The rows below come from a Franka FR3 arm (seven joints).
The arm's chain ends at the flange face. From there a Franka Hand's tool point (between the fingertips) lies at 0.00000 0.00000 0.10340 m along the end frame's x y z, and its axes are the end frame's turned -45 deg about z.
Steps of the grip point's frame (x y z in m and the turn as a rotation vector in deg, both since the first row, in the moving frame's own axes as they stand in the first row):
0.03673 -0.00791 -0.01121 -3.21 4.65 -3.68
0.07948 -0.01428 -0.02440 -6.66 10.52 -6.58
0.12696 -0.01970 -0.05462 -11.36 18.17 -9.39
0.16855 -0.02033 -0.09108 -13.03 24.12 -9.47
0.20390 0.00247 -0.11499 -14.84 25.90 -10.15
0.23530 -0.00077 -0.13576 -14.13 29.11 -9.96
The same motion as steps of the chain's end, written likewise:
0.01043 -0.02941 -0.01071 1.02 5.56 -3.68
0.02468 -0.06017 -0.02197 2.73 12.15 -6.58
0.03990 -0.09221 -0.04749 4.82 20.88 -9.39
0.06054 -0.11617 -0.07949 7.84 26.27 -9.47
0.09774 -0.12453 -0.10131 7.82 28.81 -10.15
0.11543 -0.14425 -0.11974 10.59 30.58 -9.96

